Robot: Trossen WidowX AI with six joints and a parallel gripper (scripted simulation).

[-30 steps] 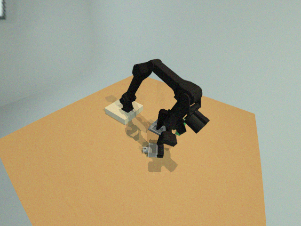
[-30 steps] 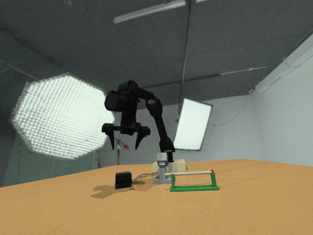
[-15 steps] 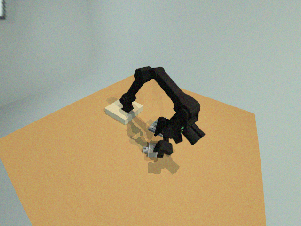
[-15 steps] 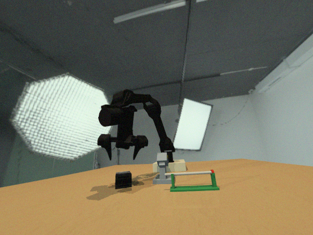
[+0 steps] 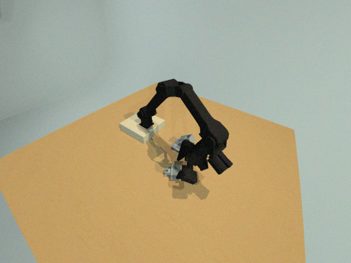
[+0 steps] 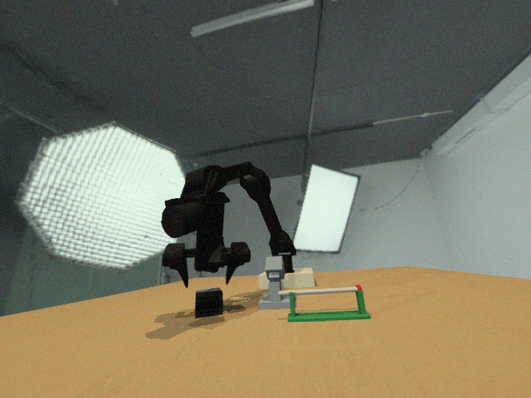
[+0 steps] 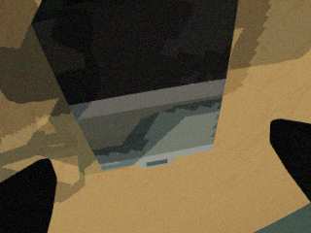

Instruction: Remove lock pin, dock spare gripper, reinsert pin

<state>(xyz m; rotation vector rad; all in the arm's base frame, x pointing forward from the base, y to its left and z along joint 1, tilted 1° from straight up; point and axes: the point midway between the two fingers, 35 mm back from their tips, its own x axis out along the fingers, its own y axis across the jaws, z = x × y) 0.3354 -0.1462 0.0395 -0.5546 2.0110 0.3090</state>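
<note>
Right now the spare gripper is 30 mm below my gripper tip. Also, from my gripper tip: green rack: 60 mm ahead, 270 mm to the left, 30 mm below; grey mount: 50 mm behind, 160 mm to the left.
</note>
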